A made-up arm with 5 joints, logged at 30 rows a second.
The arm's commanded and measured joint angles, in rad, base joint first. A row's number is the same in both.
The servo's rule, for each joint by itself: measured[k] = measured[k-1] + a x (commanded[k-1-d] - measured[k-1]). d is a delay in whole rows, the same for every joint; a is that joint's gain. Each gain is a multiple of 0.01, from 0.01 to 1. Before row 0 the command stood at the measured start. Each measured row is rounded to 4 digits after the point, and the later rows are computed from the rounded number. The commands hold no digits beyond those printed.
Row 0, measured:
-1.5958 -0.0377 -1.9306 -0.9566 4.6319
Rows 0 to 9, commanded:
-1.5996 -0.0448 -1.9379 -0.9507 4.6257
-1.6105 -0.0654 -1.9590 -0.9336 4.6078
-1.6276 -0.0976 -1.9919 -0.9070 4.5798
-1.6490 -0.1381 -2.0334 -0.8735 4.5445
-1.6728 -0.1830 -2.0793 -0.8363 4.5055
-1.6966 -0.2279 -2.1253 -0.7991 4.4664
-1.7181 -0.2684 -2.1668 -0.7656 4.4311
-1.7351 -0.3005 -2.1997 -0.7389 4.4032
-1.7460 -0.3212 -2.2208 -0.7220 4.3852
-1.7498 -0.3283 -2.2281 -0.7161 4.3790
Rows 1 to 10, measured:
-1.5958 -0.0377 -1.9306 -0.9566 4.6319
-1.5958 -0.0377 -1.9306 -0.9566 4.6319
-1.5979 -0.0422 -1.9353 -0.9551 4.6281
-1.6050 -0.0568 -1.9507 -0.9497 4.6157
-1.6177 -0.0825 -1.9775 -0.9390 4.5938
-1.6352 -0.1175 -2.0138 -0.9226 4.5637
-1.6563 -0.1588 -2.0564 -0.9010 4.5282
-1.6789 -0.2023 -2.1012 -0.8755 4.4905
-1.7009 -0.2439 -2.1438 -0.8480 4.4543
-1.7201 -0.2796 -2.1801 -0.8207 4.4231
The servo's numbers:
d 2
a 0.56 0.63 0.65 0.25 0.61

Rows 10 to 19, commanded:
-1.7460 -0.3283 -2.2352 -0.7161 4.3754
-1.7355 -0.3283 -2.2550 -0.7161 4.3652
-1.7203 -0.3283 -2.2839 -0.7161 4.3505
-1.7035 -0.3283 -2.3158 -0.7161 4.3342
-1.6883 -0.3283 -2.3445 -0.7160 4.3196
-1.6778 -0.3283 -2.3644 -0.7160 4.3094
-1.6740 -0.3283 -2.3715 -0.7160 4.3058
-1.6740 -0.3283 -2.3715 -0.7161 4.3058
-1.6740 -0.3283 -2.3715 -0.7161 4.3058
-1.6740 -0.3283 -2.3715 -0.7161 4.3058
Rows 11 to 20, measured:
-1.7346 -0.3058 -2.2066 -0.7960 4.4000
-1.7431 -0.3200 -2.2206 -0.7760 4.3872
-1.7447 -0.3252 -2.2301 -0.7610 4.3800
-1.7395 -0.3272 -2.2463 -0.7498 4.3710
-1.7287 -0.3279 -2.2707 -0.7414 4.3585
-1.7146 -0.3282 -2.3000 -0.7351 4.3437
-1.6999 -0.3283 -2.3289 -0.7303 4.3290
-1.6875 -0.3283 -2.3520 -0.7267 4.3170
-1.6799 -0.3283 -2.3647 -0.7240 4.3102
-1.6766 -0.3283 -2.3691 -0.7220 4.3075

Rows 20 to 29, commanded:
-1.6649 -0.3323 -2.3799 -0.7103 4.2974
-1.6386 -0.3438 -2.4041 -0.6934 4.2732
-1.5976 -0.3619 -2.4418 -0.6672 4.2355
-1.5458 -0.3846 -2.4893 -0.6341 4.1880
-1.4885 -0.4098 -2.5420 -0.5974 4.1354
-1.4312 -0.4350 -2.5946 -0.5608 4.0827
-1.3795 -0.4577 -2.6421 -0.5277 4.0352
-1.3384 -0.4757 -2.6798 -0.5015 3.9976
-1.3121 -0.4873 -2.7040 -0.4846 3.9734
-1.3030 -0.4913 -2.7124 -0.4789 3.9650
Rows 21 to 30, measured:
-1.6751 -0.3283 -2.3707 -0.7205 4.3065
-1.6745 -0.3283 -2.3712 -0.7194 4.3061
-1.6691 -0.3308 -2.3769 -0.7171 4.3008
-1.6520 -0.3390 -2.3946 -0.7112 4.2840
-1.6215 -0.3534 -2.4253 -0.7002 4.2544
-1.5791 -0.3731 -2.4669 -0.6837 4.2139
-1.5284 -0.3962 -2.5157 -0.6621 4.1660
-1.4740 -0.4206 -2.5670 -0.6368 4.1152
-1.4211 -0.4440 -2.6158 -0.6095 4.0664
-1.3748 -0.4640 -2.6574 -0.5825 4.0244

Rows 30 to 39, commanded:
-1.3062 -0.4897 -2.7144 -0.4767 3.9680
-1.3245 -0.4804 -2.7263 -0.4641 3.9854
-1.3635 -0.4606 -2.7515 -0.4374 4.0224
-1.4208 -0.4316 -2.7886 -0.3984 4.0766
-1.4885 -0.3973 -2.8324 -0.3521 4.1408
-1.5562 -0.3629 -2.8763 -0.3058 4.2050
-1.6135 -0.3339 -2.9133 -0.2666 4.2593
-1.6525 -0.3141 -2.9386 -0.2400 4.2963
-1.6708 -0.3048 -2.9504 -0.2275 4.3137
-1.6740 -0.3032 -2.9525 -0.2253 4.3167
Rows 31 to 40, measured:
-1.3397 -0.4787 -2.6877 -0.5580 3.9933
-1.3191 -0.4866 -2.7038 -0.5382 3.9760
-1.3119 -0.4886 -2.7107 -0.5228 3.9711
-1.3190 -0.4834 -2.7208 -0.5081 3.9798
-1.3439 -0.4690 -2.7408 -0.4904 4.0058
-1.3870 -0.4454 -2.7719 -0.4674 4.0490
-1.4438 -0.4151 -2.8112 -0.4386 4.1050
-1.5067 -0.3822 -2.8535 -0.4054 4.1660
-1.5665 -0.3518 -2.8924 -0.3707 4.2229
-1.6147 -0.3280 -2.9224 -0.3380 4.2677

